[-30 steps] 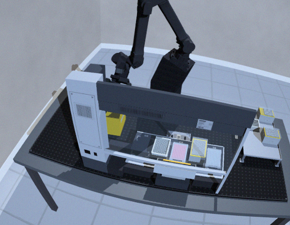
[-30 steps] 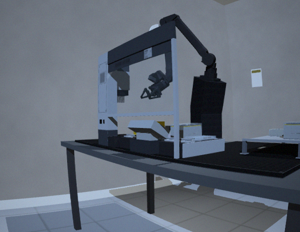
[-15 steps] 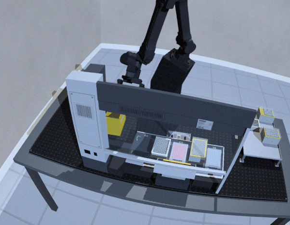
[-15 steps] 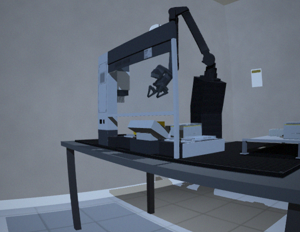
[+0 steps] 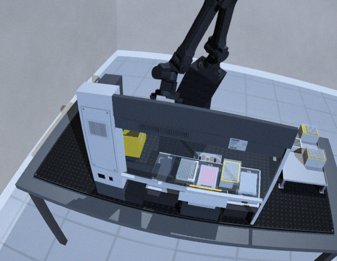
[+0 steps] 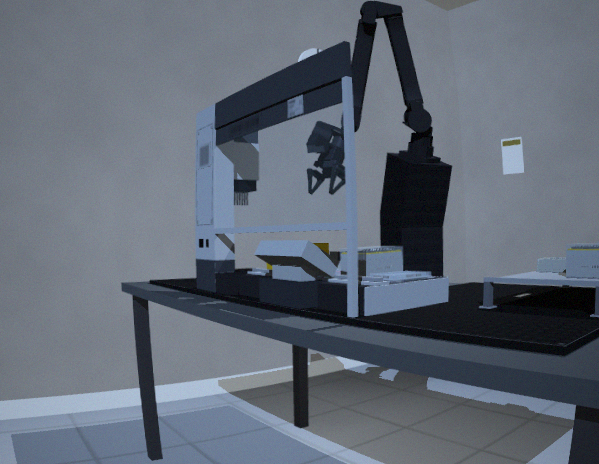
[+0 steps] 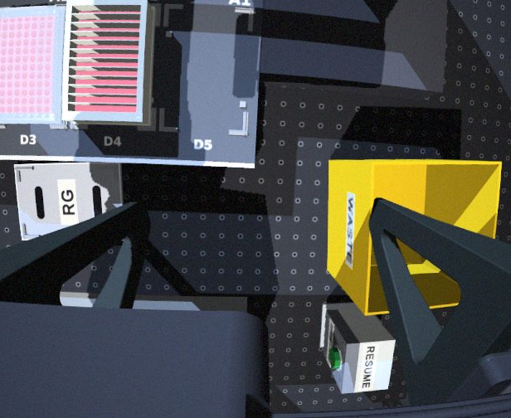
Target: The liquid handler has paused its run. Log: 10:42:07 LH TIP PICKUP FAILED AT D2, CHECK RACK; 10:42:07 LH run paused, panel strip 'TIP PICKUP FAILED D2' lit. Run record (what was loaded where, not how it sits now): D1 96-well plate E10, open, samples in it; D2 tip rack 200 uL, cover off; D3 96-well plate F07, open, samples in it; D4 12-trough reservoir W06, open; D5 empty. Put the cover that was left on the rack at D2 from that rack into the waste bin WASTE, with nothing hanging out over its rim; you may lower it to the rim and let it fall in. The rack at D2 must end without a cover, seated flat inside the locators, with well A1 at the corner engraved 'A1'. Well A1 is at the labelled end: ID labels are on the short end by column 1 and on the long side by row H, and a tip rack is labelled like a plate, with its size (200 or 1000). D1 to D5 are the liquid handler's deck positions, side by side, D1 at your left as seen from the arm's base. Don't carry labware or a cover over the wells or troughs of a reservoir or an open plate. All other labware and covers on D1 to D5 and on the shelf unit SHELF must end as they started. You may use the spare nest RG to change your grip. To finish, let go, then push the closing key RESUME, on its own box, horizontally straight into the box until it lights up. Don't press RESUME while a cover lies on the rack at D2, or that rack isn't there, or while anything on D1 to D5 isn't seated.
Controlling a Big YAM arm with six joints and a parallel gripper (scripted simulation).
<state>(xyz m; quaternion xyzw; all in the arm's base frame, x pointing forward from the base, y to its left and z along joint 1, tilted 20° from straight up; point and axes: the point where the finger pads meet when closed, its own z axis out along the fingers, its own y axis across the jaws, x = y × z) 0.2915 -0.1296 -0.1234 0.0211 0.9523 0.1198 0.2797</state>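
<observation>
The clear cover lies 120 mm ahead of my hand, 340 mm to the left of it and 170 mm below it. Also, from my hand: resume box: 210 mm behind, 140 mm to the right, 230 mm below; reservoir W06: 120 mm ahead, 140 mm to the left, 230 mm below; yellow waste bin: 50 mm behind, 190 mm to the right, 250 mm below.
</observation>
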